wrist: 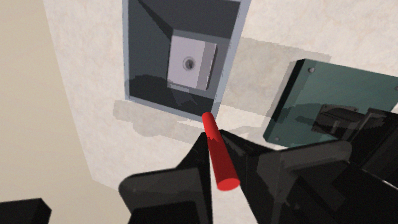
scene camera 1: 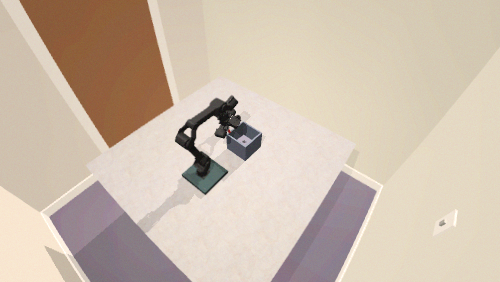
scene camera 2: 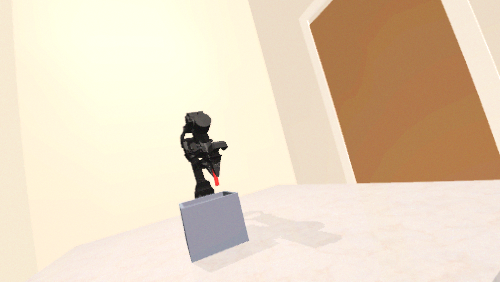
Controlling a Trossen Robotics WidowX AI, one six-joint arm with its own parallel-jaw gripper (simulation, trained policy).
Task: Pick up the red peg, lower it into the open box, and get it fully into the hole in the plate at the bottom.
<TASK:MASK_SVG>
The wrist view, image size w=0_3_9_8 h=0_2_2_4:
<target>my gripper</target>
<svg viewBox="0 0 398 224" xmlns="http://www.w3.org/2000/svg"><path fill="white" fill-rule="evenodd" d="M52 210L42 198L0 202L0 224L48 224ZM205 132L200 134L189 153L176 167L131 174L121 181L118 191L131 213L128 224L213 224L210 157ZM219 130L236 169L235 172L240 182L239 186L248 201L257 224L398 224L398 189L348 162L352 152L350 142L334 139L275 150L250 142L223 129Z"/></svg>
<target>grey box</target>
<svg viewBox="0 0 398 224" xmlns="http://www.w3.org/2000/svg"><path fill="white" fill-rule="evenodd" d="M122 0L125 100L203 123L202 115L205 112L211 112L216 120L252 0ZM172 35L217 44L218 53L209 88L206 91L167 81Z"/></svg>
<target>red peg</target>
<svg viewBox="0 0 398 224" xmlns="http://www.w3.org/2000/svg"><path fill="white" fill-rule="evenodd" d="M205 112L202 115L202 120L207 135L217 188L220 191L234 189L240 184L235 172L236 169L231 161L213 114Z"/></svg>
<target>pale grey plate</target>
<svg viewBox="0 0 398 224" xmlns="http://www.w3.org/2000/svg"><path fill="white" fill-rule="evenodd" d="M172 35L167 81L206 91L209 88L218 53L217 44Z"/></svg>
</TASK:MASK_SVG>
